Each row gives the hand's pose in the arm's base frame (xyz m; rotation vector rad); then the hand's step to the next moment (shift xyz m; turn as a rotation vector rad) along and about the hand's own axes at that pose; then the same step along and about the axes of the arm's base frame.
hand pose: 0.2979 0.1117 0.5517 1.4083 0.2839 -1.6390
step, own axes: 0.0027 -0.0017 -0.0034 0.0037 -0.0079 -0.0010
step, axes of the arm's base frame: 0.0012 0.0019 -0.0041 -0.0049 0.0032 -0.0065
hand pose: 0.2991 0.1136 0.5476 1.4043 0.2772 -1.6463
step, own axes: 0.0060 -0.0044 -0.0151 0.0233 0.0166 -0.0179
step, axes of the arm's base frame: 0.0072 0.0097 -0.0117 0.0260 -0.0084 -0.0198
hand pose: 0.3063 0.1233 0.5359 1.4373 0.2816 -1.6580
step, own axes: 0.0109 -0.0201 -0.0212 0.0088 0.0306 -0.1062
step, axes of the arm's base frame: 0.0004 0.0207 -0.0233 0.0949 0.0498 -0.0283
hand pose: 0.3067 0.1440 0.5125 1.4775 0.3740 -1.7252
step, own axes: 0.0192 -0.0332 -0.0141 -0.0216 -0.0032 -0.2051
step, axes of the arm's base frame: -0.0143 0.0229 -0.0306 0.1370 0.1499 -0.0361
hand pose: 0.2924 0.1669 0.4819 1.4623 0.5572 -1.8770
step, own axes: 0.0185 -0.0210 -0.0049 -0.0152 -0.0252 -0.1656
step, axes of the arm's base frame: -0.0146 0.0129 -0.0207 0.0937 0.1357 -0.0330
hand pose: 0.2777 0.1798 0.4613 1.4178 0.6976 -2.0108
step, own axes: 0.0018 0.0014 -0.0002 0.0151 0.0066 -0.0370
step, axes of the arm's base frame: 0.0006 -0.0011 -0.0019 0.0246 0.0189 -0.0260
